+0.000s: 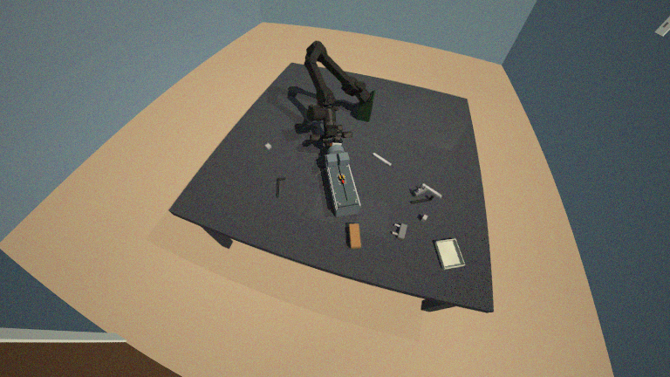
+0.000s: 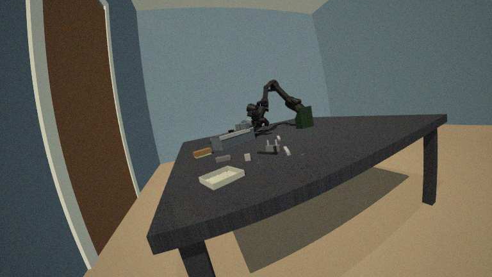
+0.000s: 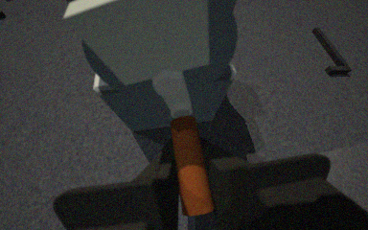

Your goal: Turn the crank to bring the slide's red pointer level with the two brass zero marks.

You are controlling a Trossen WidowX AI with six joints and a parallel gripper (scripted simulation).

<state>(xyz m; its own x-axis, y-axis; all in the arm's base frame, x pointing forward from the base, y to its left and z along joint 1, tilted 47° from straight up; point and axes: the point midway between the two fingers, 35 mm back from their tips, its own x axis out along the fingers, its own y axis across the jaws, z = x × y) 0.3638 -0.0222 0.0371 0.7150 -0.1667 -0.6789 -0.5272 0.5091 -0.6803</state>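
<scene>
Now: the orange crank handle 20 mm behind my gripper tip, 10 mm to the right of it and 30 mm above it. The rest, counted from my gripper tip: crank: 40 mm above; red pointer: 150 mm ahead, 110 mm to the left, 50 mm above; orange block: 310 mm ahead, 230 mm to the left, 20 mm below.
</scene>
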